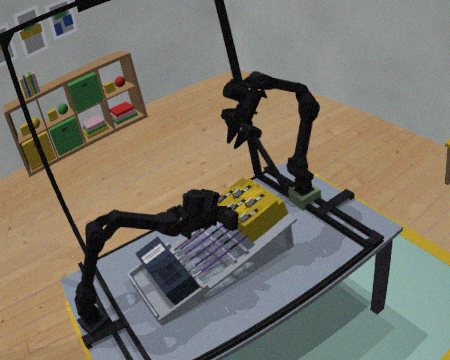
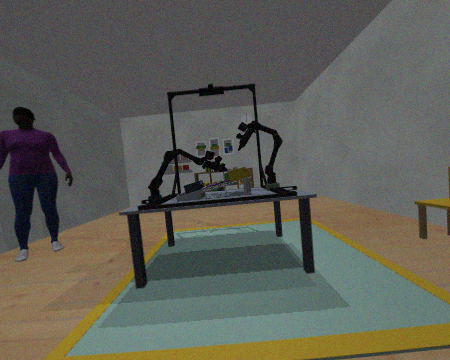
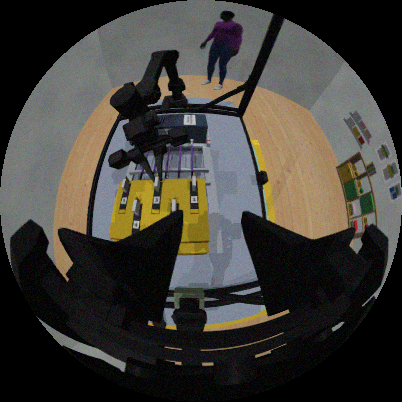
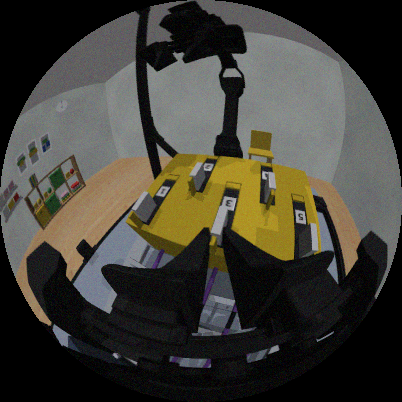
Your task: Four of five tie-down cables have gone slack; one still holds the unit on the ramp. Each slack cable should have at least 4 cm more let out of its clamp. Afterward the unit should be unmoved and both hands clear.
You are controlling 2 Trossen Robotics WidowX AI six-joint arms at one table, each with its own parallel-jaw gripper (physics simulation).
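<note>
The dark blue unit (image 1: pixel 170 270) (image 3: pixel 197 132) sits at the low end of the grey ramp (image 1: pixel 145 297). Purple cables (image 3: pixel 192 162) (image 4: pixel 210 285) run from it toward the yellow clamp block (image 1: pixel 267 215) (image 2: pixel 239 174) (image 4: pixel 250 215). The block carries numbered clamps with grey levers, such as lever 1 (image 4: pixel 144 207) and lever 5 (image 4: pixel 307 240). My right gripper (image 4: pixel 215 231) (image 3: pixel 157 181) is shut on the lever of clamp 3 (image 4: pixel 220 220); the fingers hide its lower end. My left gripper (image 1: pixel 234 142) (image 3: pixel 212 215) is partly open and empty, high above the block. Cable slack cannot be judged.
A black frame (image 1: pixel 229 40) rises around the table (image 1: pixel 320 280). My right arm (image 1: pixel 142 220) reaches low over the cables. My left arm (image 1: pixel 304 135) stands behind the block. A shelf unit (image 1: pixel 131 75) stands on the floor beyond, and a person (image 2: pixel 32 150) stands left of the table.
</note>
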